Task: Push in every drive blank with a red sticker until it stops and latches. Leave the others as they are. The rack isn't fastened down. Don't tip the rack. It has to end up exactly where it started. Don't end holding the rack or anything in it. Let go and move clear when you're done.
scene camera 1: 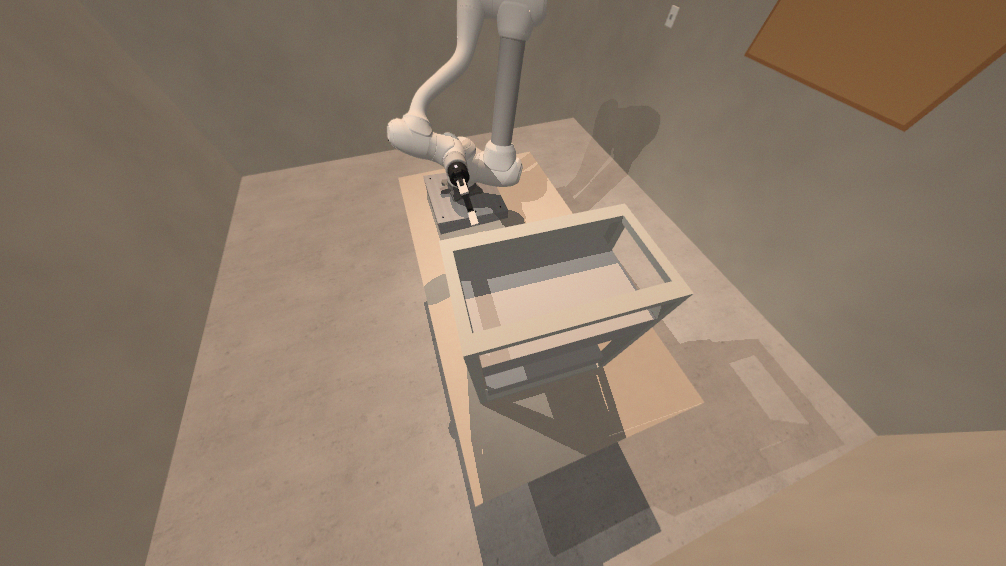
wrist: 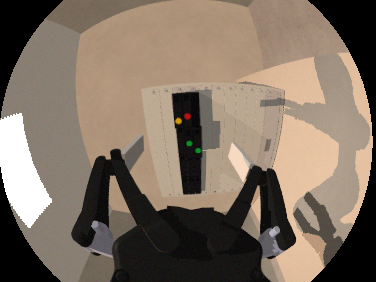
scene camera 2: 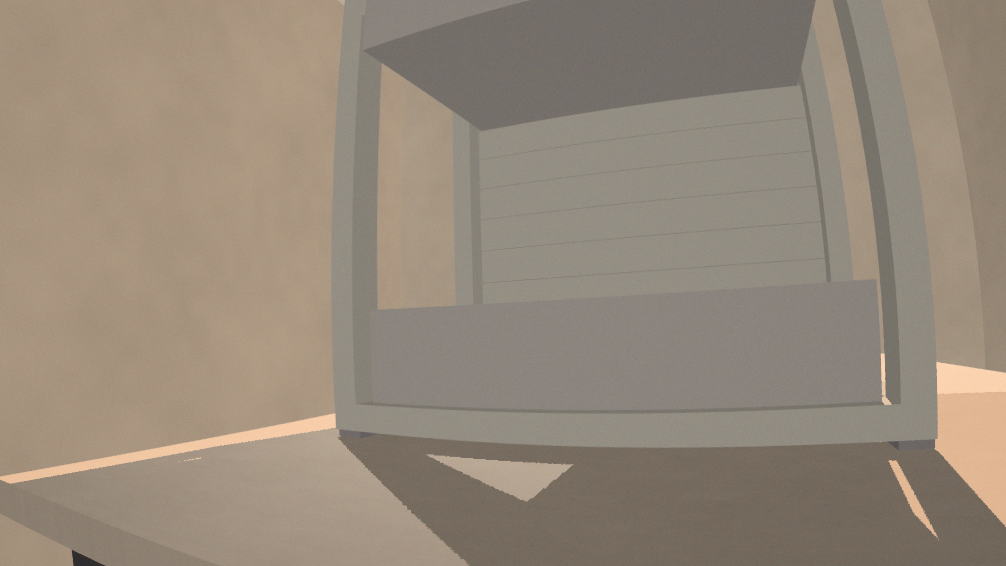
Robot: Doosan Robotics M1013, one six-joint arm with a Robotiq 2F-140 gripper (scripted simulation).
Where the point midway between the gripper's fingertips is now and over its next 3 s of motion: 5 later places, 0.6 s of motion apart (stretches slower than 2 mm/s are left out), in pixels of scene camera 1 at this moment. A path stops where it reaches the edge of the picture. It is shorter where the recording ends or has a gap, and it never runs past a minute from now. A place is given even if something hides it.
My gripper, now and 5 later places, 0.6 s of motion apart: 470, 210; 475, 210; 477, 210; 491, 215; 505, 220; 507, 225
